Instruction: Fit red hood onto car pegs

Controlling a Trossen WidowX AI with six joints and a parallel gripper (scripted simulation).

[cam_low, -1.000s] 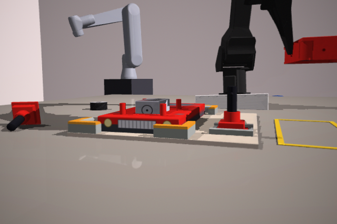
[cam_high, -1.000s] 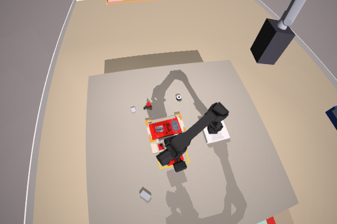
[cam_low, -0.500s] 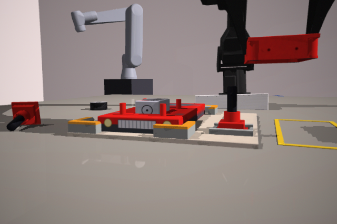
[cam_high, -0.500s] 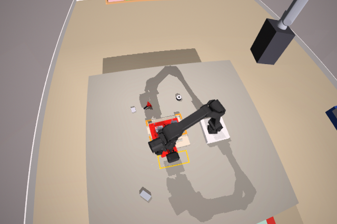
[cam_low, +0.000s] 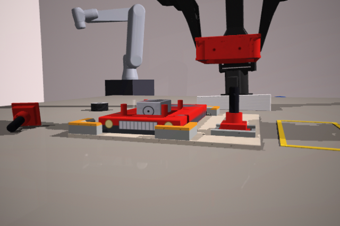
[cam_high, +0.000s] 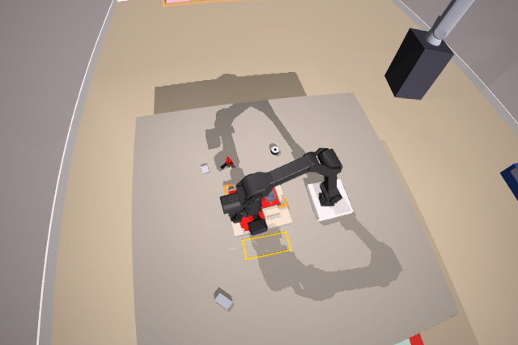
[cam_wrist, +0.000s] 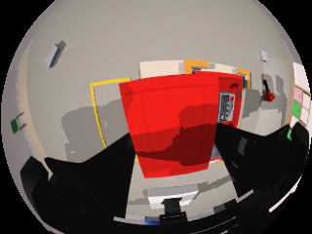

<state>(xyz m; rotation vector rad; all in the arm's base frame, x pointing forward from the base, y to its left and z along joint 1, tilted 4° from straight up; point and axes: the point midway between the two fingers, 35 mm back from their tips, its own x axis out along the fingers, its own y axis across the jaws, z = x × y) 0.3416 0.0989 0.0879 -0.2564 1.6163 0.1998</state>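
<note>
Now: gripper tip 2 cm short of the grey engine block, 10 cm to the left of it and 8 cm above it. The rest, counted from my gripper tip: black wheel: 13 cm behind, 36 cm to the right, 10 cm below; red hood: 1 cm above; jig: 2 cm behind, 10 cm to the right, 9 cm below.
</note>
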